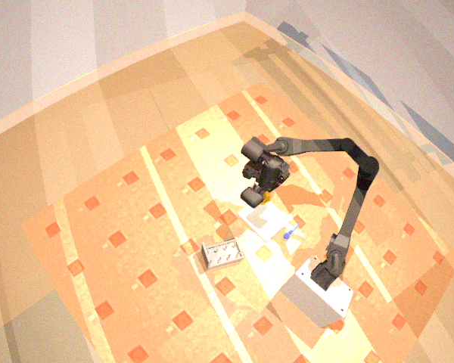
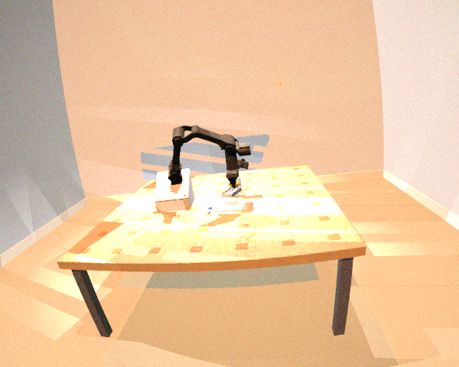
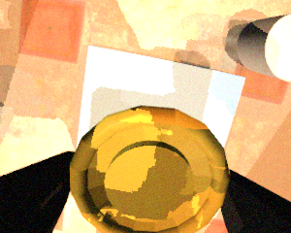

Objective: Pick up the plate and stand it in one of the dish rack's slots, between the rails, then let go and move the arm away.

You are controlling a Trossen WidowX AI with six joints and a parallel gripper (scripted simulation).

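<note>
My gripper tip is 21 cm to the right of the dish rack, 8 cm above it and 2 cm past it. Also, from my gripper tip: yellow plate (1 cm above).
</note>
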